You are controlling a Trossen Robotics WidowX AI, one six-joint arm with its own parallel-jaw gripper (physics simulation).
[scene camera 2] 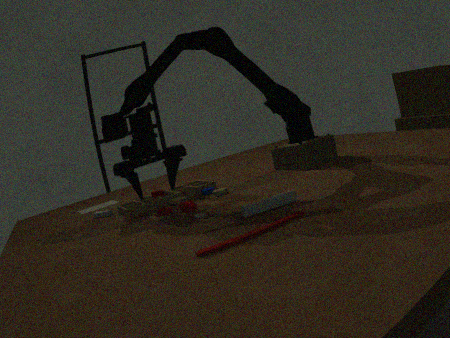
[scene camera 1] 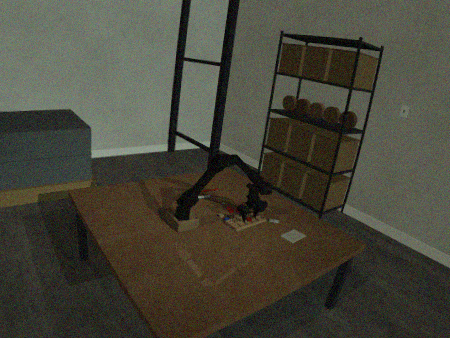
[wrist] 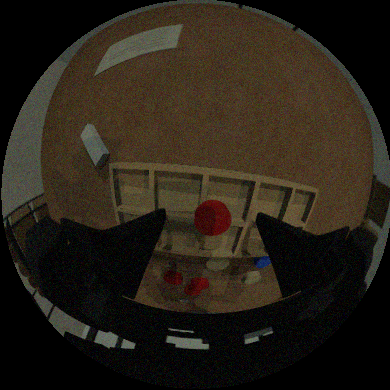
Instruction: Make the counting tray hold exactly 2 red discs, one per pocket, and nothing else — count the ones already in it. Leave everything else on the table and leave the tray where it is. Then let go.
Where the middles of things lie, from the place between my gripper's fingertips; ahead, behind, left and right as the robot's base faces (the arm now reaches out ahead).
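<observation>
Wooden counting tray [wrist: 137, 188]: 10 mm behind my hand, 10 mm below it and 10 mm to the left of it.
</observation>
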